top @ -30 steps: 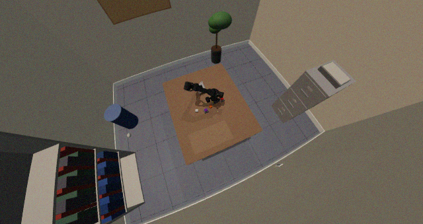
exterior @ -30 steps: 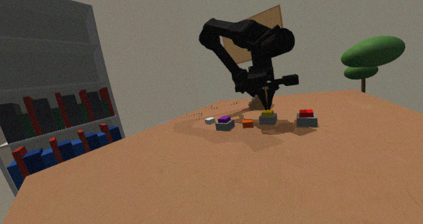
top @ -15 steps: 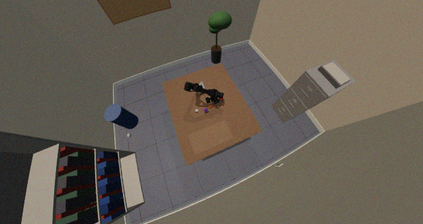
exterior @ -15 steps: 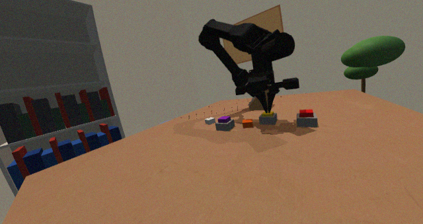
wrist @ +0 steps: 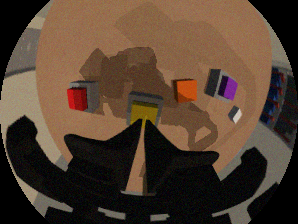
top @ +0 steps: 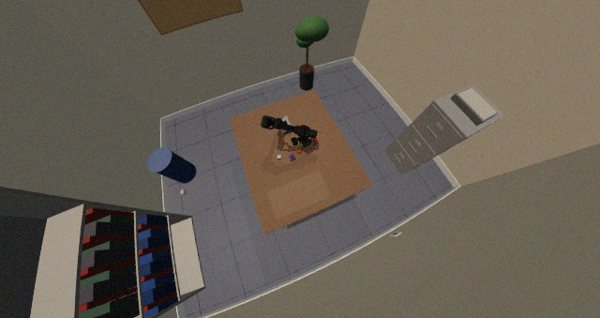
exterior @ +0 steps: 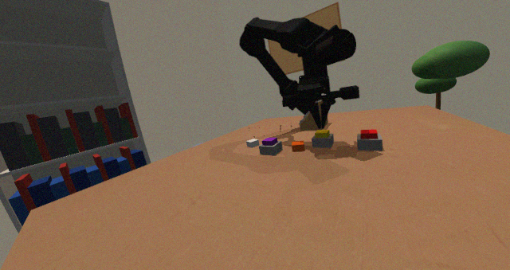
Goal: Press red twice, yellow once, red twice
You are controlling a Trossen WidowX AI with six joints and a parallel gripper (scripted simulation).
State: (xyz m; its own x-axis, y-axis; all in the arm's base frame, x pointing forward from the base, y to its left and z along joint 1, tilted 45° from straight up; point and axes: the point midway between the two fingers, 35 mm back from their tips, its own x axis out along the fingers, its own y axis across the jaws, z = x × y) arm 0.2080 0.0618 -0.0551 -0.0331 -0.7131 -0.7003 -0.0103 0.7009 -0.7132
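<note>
Now: the yellow button 2 cm below my gripper tip. The rest, counted from my gripper tip: red button: 11 cm to the left, 1 cm below, 1 cm ahead; orange block: 6 cm to the right, 4 cm below, 4 cm ahead; purple button: 13 cm to the right, 7 cm ahead, 1 cm below.
</note>
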